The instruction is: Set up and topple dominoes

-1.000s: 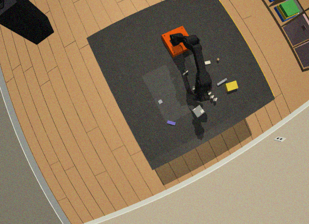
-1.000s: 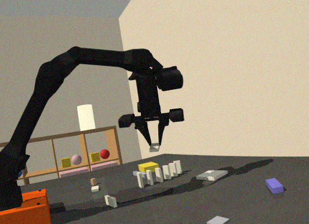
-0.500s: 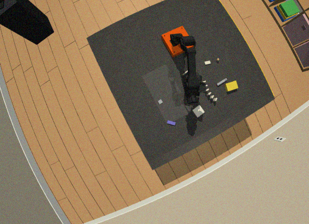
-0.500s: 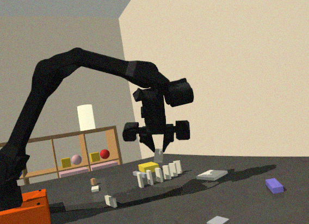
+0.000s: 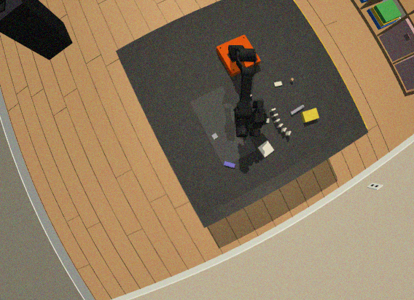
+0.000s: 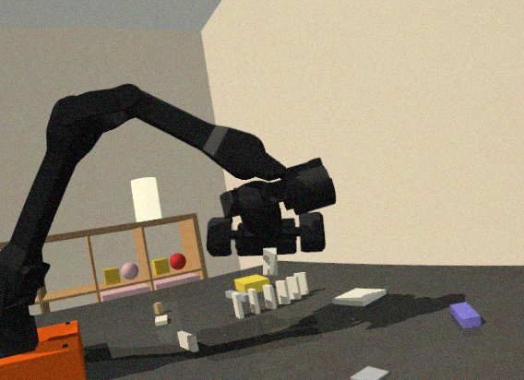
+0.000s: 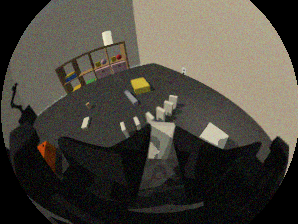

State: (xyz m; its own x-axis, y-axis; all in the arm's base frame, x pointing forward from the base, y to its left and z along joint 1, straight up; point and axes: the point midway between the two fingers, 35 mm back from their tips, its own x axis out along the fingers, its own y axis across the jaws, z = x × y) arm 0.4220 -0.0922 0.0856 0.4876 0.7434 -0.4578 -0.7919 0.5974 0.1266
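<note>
Now: gripper tip 140 mm short of the white tile, 120 mm above it and 60 mm to the left of it. Also, from my gripper tip: purple block: 300 mm to the right, 120 mm below, 110 mm ahead; grey bar: 250 mm to the left, 120 mm below, 40 mm ahead; small grey tile: 290 mm to the right, 120 mm below, 80 mm behind.
</note>
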